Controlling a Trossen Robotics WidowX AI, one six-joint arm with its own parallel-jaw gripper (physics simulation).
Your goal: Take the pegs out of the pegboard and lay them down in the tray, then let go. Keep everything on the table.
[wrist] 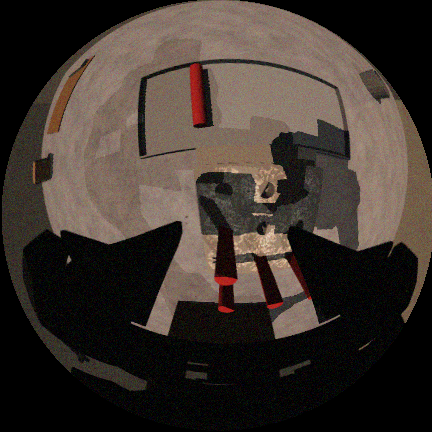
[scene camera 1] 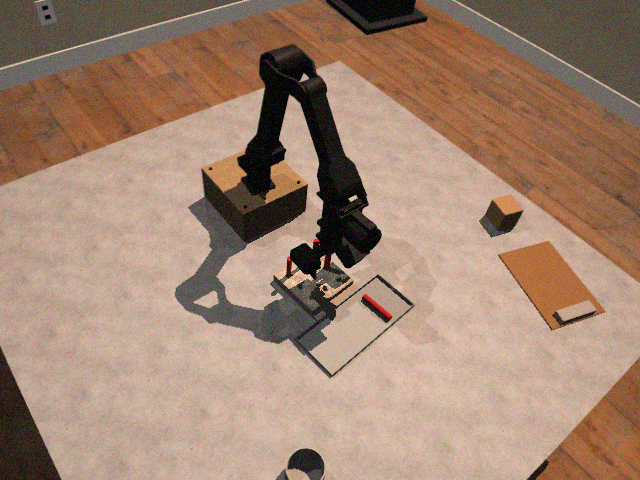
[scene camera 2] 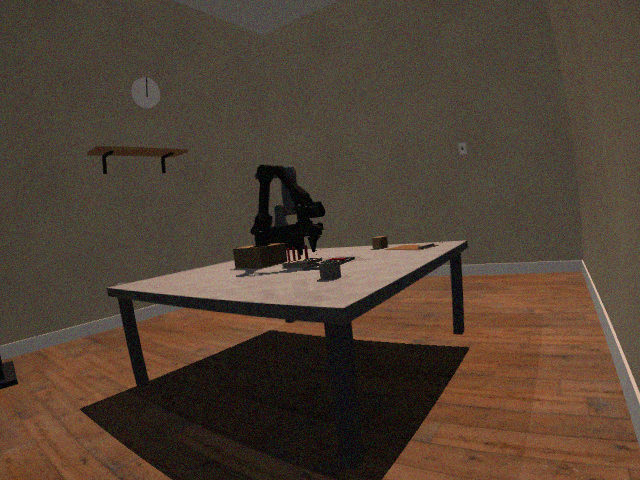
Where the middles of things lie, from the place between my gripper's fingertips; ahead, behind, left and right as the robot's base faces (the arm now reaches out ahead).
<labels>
The grey tray (scene camera 1: 336, 338) is 13 cm ahead of my hand and 6 cm below it. The rest, counted from my hand: small brown cube (scene camera 1: 503, 212) 52 cm to the left, 5 cm ahead, 2 cm below; then flat brown board (scene camera 1: 559, 295) 49 cm to the left, 26 cm ahead, 4 cm below.
</labels>
